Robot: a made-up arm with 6 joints. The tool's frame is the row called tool. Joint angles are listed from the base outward.
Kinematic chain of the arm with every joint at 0, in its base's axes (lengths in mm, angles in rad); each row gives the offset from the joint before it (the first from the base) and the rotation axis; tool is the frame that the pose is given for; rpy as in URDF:
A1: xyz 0 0 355 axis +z
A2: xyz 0 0 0 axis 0 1 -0.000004
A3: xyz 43 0 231 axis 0 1 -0.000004
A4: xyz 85 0 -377 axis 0 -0.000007 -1
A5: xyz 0 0 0 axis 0 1 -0.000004
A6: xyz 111 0 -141 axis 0 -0.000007 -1
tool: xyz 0 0 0 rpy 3.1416 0 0
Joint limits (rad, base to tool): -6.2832..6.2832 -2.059..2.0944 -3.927..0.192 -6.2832..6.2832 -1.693..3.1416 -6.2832..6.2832
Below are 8 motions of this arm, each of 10 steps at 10 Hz.
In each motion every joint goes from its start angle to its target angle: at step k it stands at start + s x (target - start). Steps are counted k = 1, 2, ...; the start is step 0. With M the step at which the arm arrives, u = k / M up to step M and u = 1 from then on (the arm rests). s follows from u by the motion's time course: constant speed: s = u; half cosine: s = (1 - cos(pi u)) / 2; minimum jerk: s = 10 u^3 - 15 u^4 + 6 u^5.
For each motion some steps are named. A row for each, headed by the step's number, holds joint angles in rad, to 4 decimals.
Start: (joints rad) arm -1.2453 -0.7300 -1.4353 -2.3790 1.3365 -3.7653
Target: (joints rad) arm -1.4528 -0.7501 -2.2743 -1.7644 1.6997 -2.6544
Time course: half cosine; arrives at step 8
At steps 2, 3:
2: -1.2757 -0.7329 -1.5582 -2.2890 1.3897 -3.6026
3: -1.3093 -0.7362 -1.6943 -2.1893 1.4486 -3.4224

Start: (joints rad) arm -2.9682 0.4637 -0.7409 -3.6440 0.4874 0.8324
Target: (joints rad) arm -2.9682 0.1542 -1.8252 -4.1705 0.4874 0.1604
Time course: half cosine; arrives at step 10
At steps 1, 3, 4, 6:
1: -2.9682 0.4561 -0.7674 -3.6569 0.4874 0.8160
3: -2.9682 0.3999 -0.9644 -3.7525 0.4874 0.6939
4: -2.9682 0.3568 -1.1155 -3.8259 0.4874 0.6002
6: -2.9682 0.2611 -1.4506 -3.9886 0.4874 0.3926

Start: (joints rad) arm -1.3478 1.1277 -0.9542 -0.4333 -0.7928 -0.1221
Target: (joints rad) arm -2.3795 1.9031 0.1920 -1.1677 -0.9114 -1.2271
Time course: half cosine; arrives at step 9
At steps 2, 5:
2: -1.4685 1.2184 -0.8201 -0.5192 -0.8067 -0.2514
5: -1.9532 1.5827 -0.2816 -0.8643 -0.8624 -0.7705

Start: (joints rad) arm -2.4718 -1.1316 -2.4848 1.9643 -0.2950 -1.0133
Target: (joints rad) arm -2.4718 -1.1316 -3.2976 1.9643 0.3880 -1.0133
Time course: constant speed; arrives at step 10
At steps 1, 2, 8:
1: -2.4718 -1.1316 -2.5661 1.9643 -0.2267 -1.0133
2: -2.4718 -1.1316 -2.6474 1.9643 -0.1584 -1.0133
8: -2.4718 -1.1316 -3.1350 1.9643 0.2514 -1.0133

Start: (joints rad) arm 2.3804 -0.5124 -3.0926 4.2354 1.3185 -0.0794
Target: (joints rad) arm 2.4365 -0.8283 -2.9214 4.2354 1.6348 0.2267
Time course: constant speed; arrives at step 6
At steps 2, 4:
2: 2.3991 -0.6177 -3.0355 4.2354 1.4239 0.0226
4: 2.4178 -0.7230 -2.9785 4.2354 1.5294 0.1247

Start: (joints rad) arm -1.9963 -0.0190 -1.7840 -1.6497 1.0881 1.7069
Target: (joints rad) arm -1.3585 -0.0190 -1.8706 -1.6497 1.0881 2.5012
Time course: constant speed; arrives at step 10
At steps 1, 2, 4, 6, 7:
1: -1.9325 -0.0190 -1.7927 -1.6497 1.0881 1.7863
2: -1.8687 -0.0190 -1.8013 -1.6497 1.0881 1.8658
4: -1.7412 -0.0190 -1.8186 -1.6497 1.0881 2.0246
6: -1.6136 -0.0190 -1.8360 -1.6497 1.0881 2.1835
7: -1.5498 -0.0190 -1.8446 -1.6497 1.0881 2.2629

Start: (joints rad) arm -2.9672 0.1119 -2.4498 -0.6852 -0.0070 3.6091
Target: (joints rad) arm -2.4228 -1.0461 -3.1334 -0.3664 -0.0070 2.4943
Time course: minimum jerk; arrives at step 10
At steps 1, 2, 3, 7, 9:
1: -2.9625 0.1020 -2.4557 -0.6825 -0.0070 3.5996
2: -2.9357 0.0448 -2.4894 -0.6667 -0.0070 3.5445
3: -2.8784 -0.0769 -2.5613 -0.6332 -0.0070 3.4273
7: -2.5116 -0.8573 -3.0219 -0.4184 -0.0070 2.6761
9: -2.4275 -1.0362 -3.1275 -0.3691 -0.0070 2.5038

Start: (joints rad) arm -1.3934 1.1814 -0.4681 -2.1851 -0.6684 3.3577
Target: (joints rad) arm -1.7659 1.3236 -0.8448 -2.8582 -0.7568 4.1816
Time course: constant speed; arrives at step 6
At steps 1, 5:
1: -1.4555 1.2051 -0.5309 -2.2973 -0.6831 3.4950
5: -1.7038 1.2999 -0.7820 -2.7460 -0.7421 4.0443

